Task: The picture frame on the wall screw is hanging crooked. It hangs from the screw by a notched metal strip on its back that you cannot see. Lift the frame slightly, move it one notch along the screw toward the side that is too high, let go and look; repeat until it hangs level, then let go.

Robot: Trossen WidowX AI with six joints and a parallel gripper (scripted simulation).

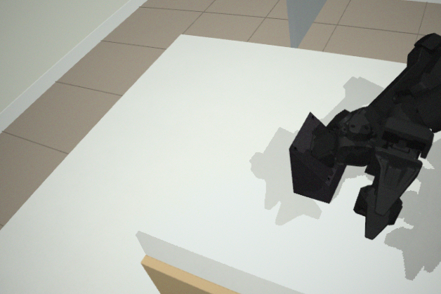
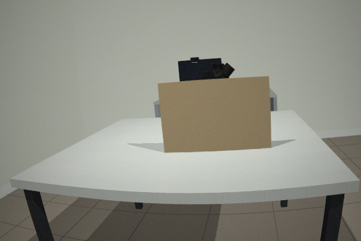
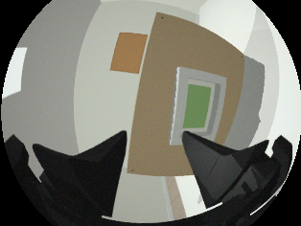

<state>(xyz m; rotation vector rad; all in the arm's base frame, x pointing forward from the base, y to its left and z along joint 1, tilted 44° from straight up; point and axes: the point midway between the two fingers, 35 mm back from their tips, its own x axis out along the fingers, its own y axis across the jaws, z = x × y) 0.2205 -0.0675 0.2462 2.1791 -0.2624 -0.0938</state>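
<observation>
Right now the picture frame is 130 mm ahead of my gripper tip, 30 mm to the right of it and 120 mm below it. From my gripper tip the other things lie so: tan wall board (150 mm ahead, 20 mm to the right, 120 mm below).
</observation>
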